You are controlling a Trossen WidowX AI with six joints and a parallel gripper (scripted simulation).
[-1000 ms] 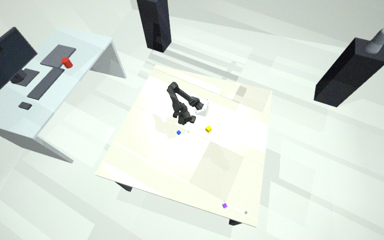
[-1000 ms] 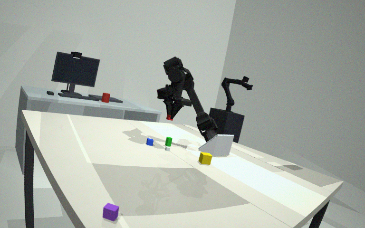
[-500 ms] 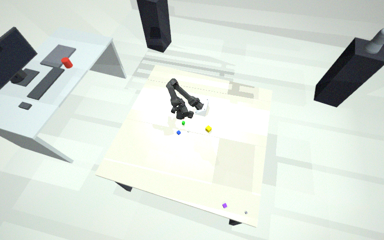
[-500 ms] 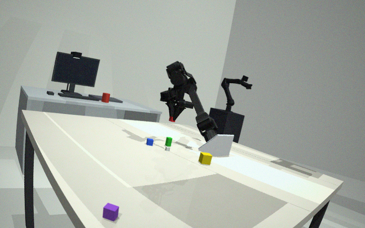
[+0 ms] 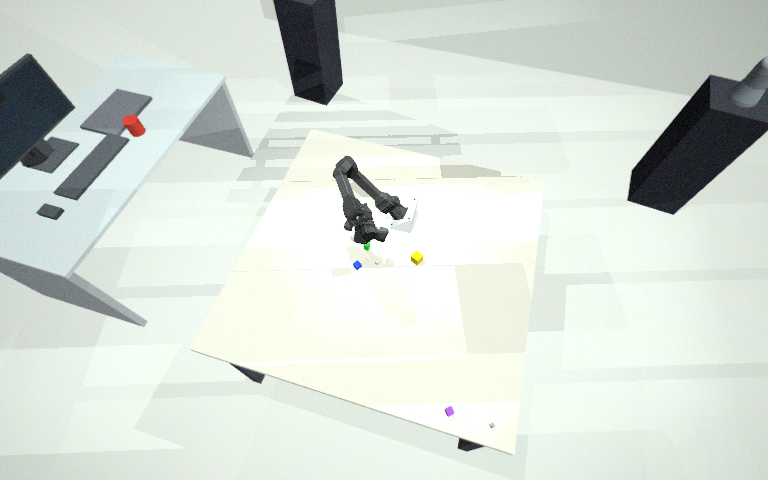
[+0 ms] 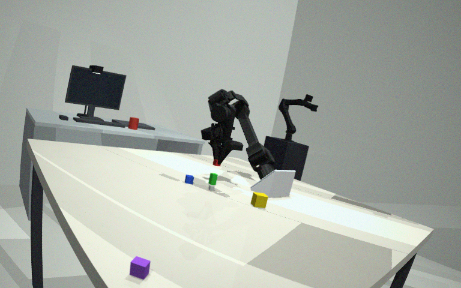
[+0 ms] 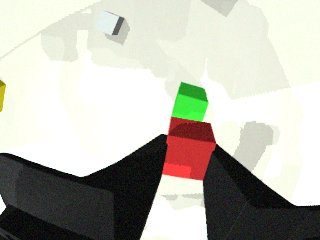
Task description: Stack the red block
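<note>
My gripper tip is 11 cm short of the blue block and 7 cm above it. From my gripper tip the other things lie so: yellow block 23 cm to the left, 6 cm below, 3 cm behind; then purple block 57 cm to the left, 52 cm ahead, 7 cm below; then red block right at my gripper tip.
</note>
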